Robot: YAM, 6 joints.
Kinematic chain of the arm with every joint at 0, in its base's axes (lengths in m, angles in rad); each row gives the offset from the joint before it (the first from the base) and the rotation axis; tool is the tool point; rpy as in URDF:
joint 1: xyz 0 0 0.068 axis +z
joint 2: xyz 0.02 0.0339 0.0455 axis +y
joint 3: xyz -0.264 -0.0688 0 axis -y
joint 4: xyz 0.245 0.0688 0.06 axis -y
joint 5: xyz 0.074 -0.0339 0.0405 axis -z
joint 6: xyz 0.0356 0 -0.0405 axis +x
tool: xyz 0 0 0 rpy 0 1.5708 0
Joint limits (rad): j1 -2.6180..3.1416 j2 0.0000..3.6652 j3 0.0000..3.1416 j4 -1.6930..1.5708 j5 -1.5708..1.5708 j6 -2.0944..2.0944
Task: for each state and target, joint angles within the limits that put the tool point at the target. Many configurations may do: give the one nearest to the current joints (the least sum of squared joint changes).
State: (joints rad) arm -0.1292 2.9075 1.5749 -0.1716 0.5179 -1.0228
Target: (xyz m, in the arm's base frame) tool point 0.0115 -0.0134 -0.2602
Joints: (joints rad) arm -0.0971 3.6117 1.1779 -0.2318 0.3505 -1.0228
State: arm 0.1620 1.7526 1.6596 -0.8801 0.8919 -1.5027
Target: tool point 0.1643 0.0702 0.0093
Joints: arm 0.5393 2.2885 0.7351 -0.9565 0.7450 -1.5027
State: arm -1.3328 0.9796 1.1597 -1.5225 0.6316 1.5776
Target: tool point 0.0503 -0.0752 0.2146
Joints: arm -0.8230 0.9717 0.6692 -1.5883 0.4121 1.5776
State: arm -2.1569 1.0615 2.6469 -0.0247 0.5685 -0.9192
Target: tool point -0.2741 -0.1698 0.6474
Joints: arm -2.5377 1.9013 2.6275 0.0831 0.4622 -0.9192
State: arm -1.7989 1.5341 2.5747 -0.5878 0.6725 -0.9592
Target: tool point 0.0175 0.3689 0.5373
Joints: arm -1.6850 0.6777 2.8951 -0.7740 0.7650 -0.9592
